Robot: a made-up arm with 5 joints.
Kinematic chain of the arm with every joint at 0, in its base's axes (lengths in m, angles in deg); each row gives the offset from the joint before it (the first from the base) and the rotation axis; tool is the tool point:
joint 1: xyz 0 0 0.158 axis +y
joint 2: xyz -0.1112 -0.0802 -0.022 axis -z
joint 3: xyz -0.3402 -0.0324 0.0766 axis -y
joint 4: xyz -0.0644 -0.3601 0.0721 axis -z
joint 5: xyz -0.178 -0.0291 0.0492 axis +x
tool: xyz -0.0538 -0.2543 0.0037
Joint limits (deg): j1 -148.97..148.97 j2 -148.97..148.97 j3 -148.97..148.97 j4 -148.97..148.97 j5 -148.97..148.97
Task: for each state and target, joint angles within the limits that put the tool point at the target. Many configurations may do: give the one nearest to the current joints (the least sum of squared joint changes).
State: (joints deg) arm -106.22 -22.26 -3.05 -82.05 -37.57
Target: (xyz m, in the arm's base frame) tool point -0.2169 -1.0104 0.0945
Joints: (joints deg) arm -94.13 -44.96 37.03 -37.75 -42.77
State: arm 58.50 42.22 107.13 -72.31 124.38
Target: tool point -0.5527 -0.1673 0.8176
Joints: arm 63.05 51.58 77.11 -89.87 148.97
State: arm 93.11 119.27 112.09 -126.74 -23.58
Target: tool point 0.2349 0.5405 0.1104
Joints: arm 90.20 129.15 121.74 -148.97 3.39
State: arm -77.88 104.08 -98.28 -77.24 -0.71
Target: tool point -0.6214 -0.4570 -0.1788
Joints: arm -30.09 50.97 -78.66 -68.62 -28.58
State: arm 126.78 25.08 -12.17 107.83 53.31
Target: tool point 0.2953 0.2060 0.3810
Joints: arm 140.66 58.92 -8.71 139.49 41.74
